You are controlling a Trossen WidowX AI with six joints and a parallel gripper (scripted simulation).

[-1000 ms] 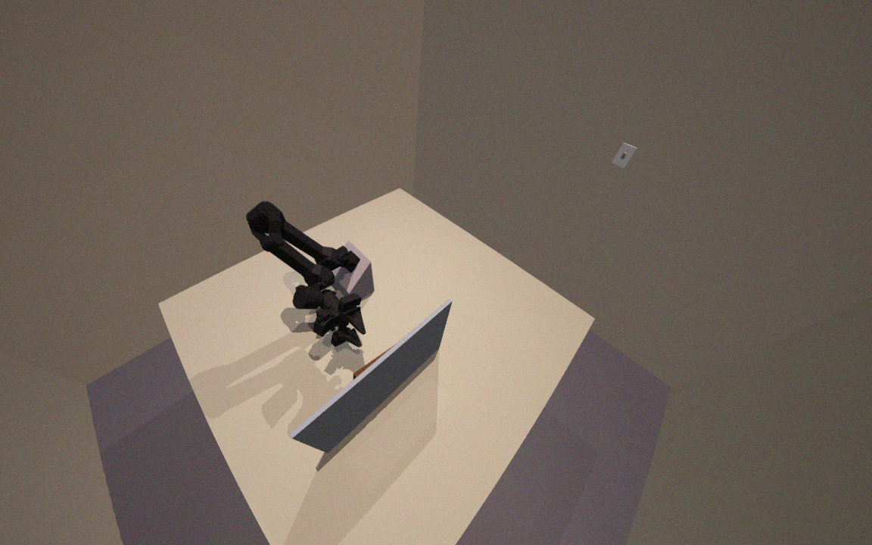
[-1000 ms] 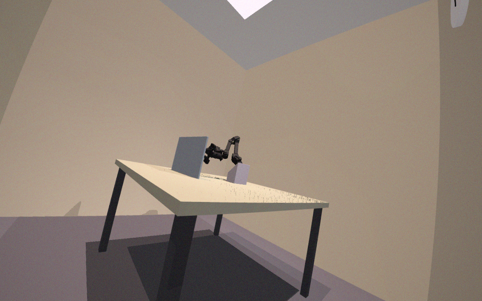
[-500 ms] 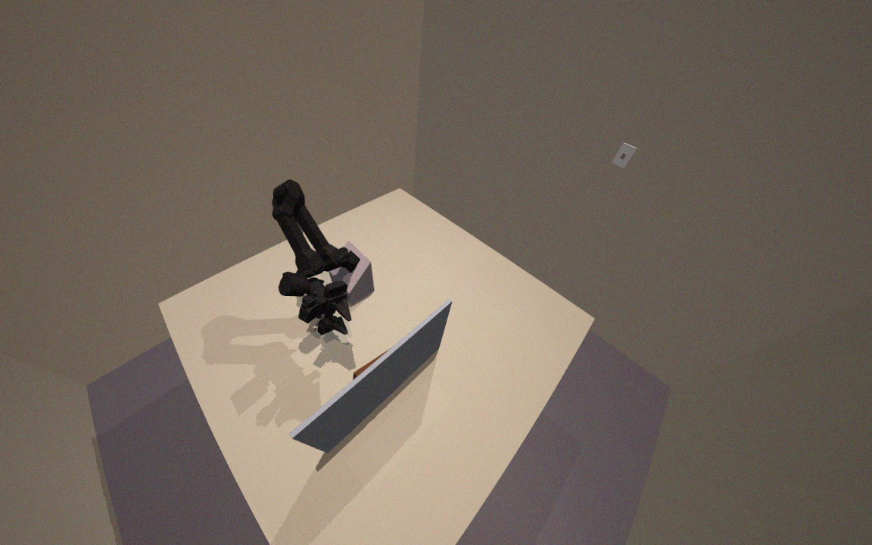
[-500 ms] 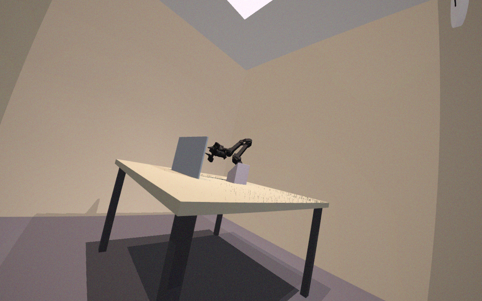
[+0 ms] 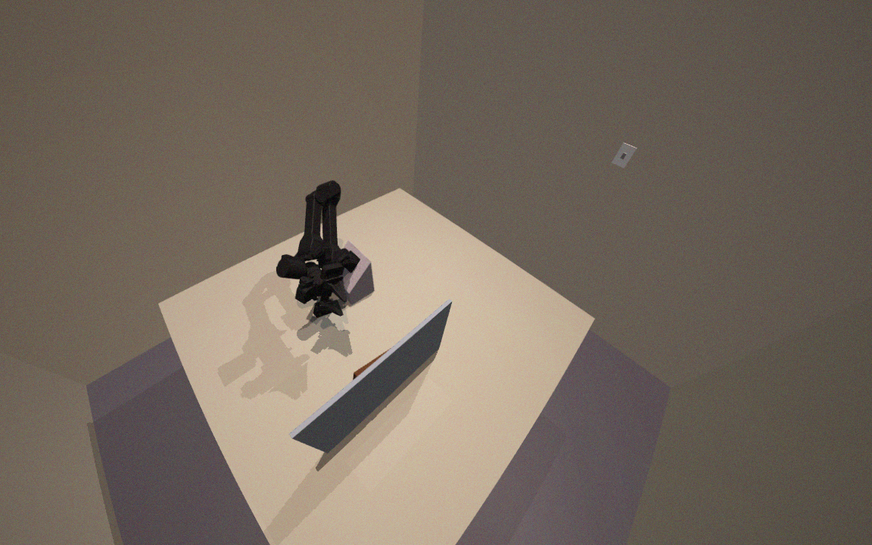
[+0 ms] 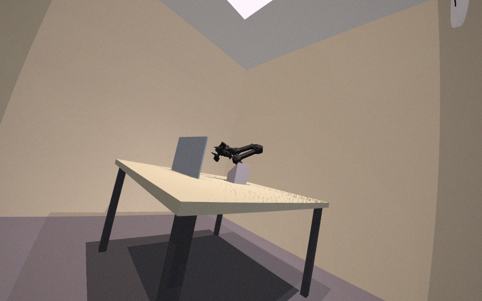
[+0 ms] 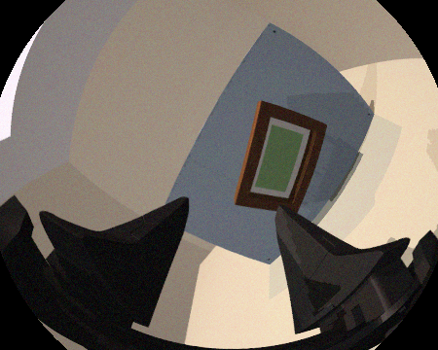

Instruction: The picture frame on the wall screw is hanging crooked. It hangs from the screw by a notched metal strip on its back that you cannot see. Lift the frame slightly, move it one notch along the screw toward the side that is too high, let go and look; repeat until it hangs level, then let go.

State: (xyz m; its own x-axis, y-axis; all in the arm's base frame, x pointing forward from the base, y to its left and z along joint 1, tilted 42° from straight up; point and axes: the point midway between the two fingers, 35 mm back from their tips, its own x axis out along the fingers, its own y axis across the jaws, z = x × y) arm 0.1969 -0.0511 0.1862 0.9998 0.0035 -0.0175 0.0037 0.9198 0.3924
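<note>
The picture frame lies 200 mm ahead of my gripper tip, 90 mm below it and 20 mm to the right of it. From my gripper tip the other things lie so: wall panel (210 mm ahead, 100 mm below, 20 mm to the right).
</note>
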